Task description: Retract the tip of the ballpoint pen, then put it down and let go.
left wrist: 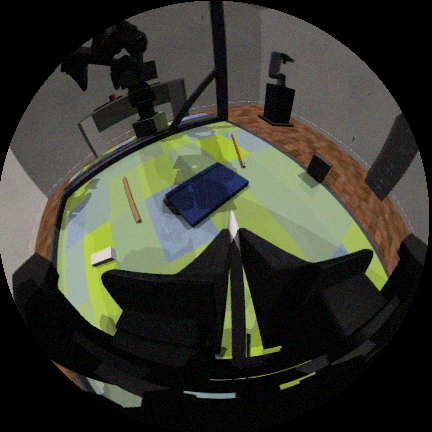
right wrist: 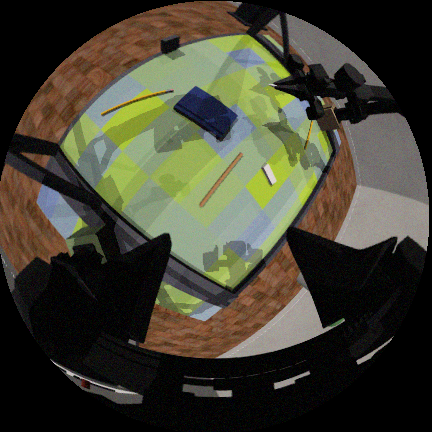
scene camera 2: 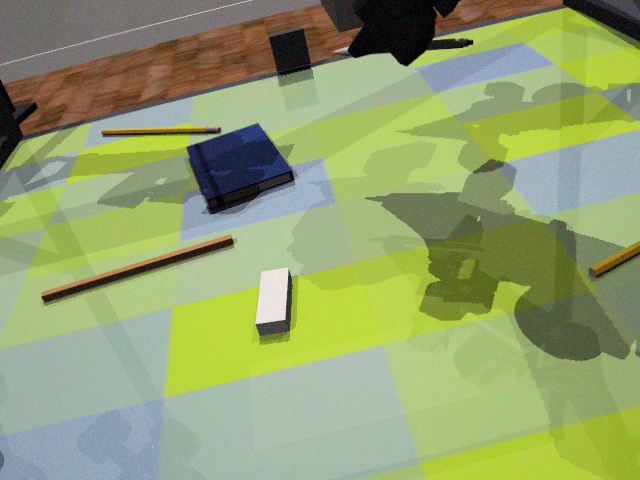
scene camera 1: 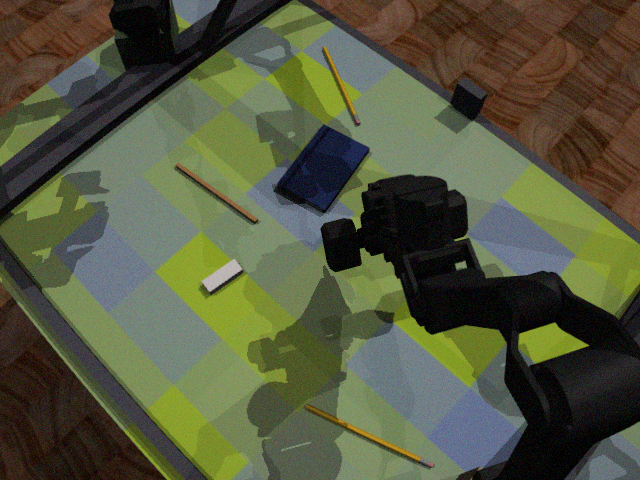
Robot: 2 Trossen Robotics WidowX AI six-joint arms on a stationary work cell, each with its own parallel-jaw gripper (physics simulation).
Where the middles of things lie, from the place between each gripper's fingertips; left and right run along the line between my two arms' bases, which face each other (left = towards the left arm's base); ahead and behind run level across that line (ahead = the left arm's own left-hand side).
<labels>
My right hand is 10 mm short of the brown stick [scene camera 2: 208, 246], 100 mm to the right of it and 240 mm above it. The rest, counted from my right hand: white eraser [scene camera 2: 273, 311]: 70 mm ahead, 240 mm to the left, 240 mm below; then blue notebook [scene camera 2: 239, 164]: 170 mm behind, 150 mm to the left, 240 mm below; then ballpoint pen [left wrist: 240, 345]: 140 mm behind, 340 mm to the left, 130 mm below.
Right now the ballpoint pen is 4 cm to the left of my left hand and 1 cm ahead of it. From my left hand the other things lie so: white eraser 22 cm ahead, 10 cm below, 6 cm to the right; then blue notebook 15 cm to the right, 10 cm below, 1 cm behind; then brown stick 20 cm to the right, 16 cm ahead, 11 cm below.
</labels>
